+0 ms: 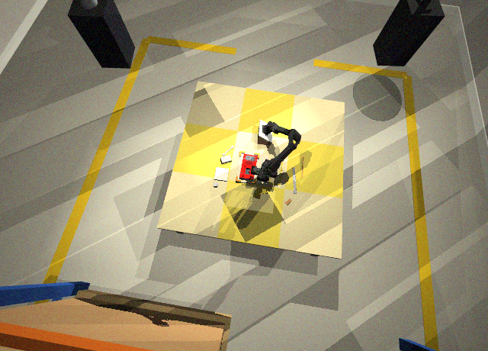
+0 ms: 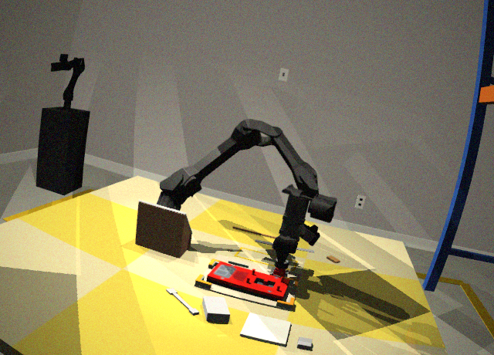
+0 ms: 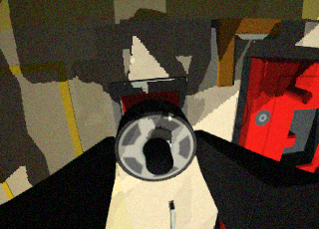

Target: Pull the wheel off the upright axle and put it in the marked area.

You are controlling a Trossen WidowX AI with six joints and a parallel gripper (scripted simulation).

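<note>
Now: gripper tip right at the wheel. Also, from my gripper tip: thin rod: 90 mm behind, 320 mm to the left, 40 mm below; grey block: 140 mm behind, 280 mm to the right, 30 mm below; flat tool: 220 mm behind, 270 mm to the right, 40 mm below.
</note>
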